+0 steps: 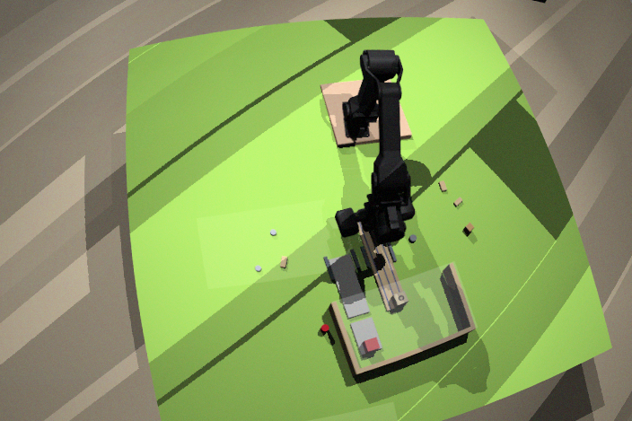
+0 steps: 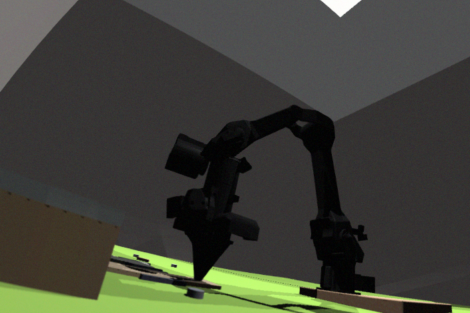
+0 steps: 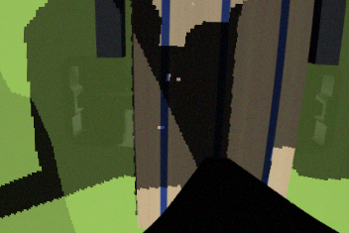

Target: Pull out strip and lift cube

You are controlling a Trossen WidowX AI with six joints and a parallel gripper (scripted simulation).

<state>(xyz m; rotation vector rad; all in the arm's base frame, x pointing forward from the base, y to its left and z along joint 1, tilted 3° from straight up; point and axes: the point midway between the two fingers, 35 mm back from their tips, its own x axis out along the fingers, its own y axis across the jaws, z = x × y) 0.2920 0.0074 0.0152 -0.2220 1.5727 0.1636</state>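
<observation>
Right now my gripper tip is 90 mm short of the tan strip and 20 mm to the right of it. Round my gripper tip: grey disc: 30 mm ahead, 110 mm to the left; then labelled cube: 200 mm ahead, 60 mm to the left, 20 mm above; then red knob: 260 mm ahead, 130 mm to the right, 10 mm above.
</observation>
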